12 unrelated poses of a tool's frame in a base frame.
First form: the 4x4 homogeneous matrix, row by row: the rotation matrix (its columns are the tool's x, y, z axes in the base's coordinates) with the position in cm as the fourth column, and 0 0 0 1 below. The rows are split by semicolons.
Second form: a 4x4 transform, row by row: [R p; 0 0 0 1], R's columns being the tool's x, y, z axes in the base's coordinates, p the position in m. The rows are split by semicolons. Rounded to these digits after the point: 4 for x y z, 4 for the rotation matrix.
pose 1, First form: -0.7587 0.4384 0.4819 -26.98; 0.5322 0.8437 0.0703 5.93; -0.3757 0.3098 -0.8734 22.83; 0 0 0 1
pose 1, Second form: -0.7587 0.4384 0.4819 -0.2698; 0.5322 0.8437 0.0703 0.0593; -0.3757 0.3098 -0.8734 0.2283; 0 0 0 1
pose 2, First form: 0.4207 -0.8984 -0.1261 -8.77; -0.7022 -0.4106 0.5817 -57.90; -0.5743 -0.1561 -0.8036 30.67; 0 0 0 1
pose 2, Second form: 0.4207 -0.8984 -0.1261 -0.0877; -0.7022 -0.4106 0.5817 -0.5790; -0.5743 -0.1561 -0.8036 0.3067; 0 0 0 1
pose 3, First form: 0.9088 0.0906 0.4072 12.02; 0.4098 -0.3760 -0.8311 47.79; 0.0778 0.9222 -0.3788 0.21; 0 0 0 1
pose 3, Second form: 0.9088 0.0906 0.4072 0.1202; 0.4098 -0.3760 -0.8311 0.4779; 0.0778 0.9222 -0.3788 0.0021; 0 0 0 1
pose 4, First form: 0.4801 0.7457 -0.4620 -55.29; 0.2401 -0.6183 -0.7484 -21.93; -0.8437 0.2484 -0.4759 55.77; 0 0 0 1
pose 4, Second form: 0.4801 0.7457 -0.4620 -0.5529; 0.2401 -0.6183 -0.7484 -0.2193; -0.8437 0.2484 -0.4759 0.5577; 0 0 0 1
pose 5, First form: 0.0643 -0.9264 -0.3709 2.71; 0.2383 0.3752 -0.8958 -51.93; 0.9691 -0.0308 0.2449 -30.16; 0 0 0 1
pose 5, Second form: 0.0643 -0.9264 -0.3709 0.0271; 0.2383 0.3752 -0.8958 -0.5193; 0.9691 -0.0308 0.2449 -0.3016; 0 0 0 1
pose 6, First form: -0.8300 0.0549 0.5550 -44.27; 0.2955 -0.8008 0.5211 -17.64; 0.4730 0.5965 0.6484 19.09; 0 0 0 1
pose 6, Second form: -0.8300 0.0549 0.5550 -0.4427; 0.2955 -0.8008 0.5211 -0.1764; 0.4730 0.5965 0.6484 0.1909; 0 0 0 1
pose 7, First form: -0.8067 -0.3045 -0.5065 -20.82; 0.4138 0.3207 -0.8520 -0.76; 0.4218 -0.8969 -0.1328 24.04; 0 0 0 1
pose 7, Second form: -0.8067 -0.3045 -0.5065 -0.2082; 0.4138 0.3207 -0.8520 -0.0076; 0.4218 -0.8969 -0.1328 0.2404; 0 0 0 1
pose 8, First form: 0.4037 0.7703 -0.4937 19.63; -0.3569 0.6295 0.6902 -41.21; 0.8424 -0.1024 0.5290 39.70; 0 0 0 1
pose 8, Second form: 0.4037 0.7703 -0.4937 0.1963; -0.3569 0.6295 0.6902 -0.4121; 0.8424 -0.1024 0.5290 0.3970; 0 0 0 1
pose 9, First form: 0.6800 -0.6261 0.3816 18.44; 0.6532 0.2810 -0.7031 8.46; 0.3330 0.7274 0.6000 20.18; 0 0 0 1
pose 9, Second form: 0.6800 -0.6261 0.3816 0.1844; 0.6532 0.2810 -0.7031 0.0846; 0.3330 0.7274 0.6000 0.2018; 0 0 0 1
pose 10, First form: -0.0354 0.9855 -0.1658 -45.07; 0.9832 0.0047 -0.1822 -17.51; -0.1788 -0.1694 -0.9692 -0.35; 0 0 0 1
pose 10, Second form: -0.0354 0.9855 -0.1658 -0.4507; 0.9832 0.0047 -0.1822 -0.1751; -0.1788 -0.1694 -0.9692 -0.0035; 0 0 0 1
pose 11, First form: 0.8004 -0.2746 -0.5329 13.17; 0.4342 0.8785 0.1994 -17.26; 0.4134 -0.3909 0.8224 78.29; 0 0 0 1
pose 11, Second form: 0.8004 -0.2746 -0.5329 0.1317; 0.4342 0.8785 0.1994 -0.1726; 0.4134 -0.3909 0.8224 0.7829; 0 0 0 1
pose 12, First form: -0.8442 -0.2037 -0.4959 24.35; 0.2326 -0.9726 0.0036 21.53; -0.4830 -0.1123 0.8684 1.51; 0 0 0 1
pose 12, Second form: -0.8442 -0.2037 -0.4959 0.2435; 0.2326 -0.9726 0.0036 0.2153; -0.4830 -0.1123 0.8684 0.0151; 0 0 0 1
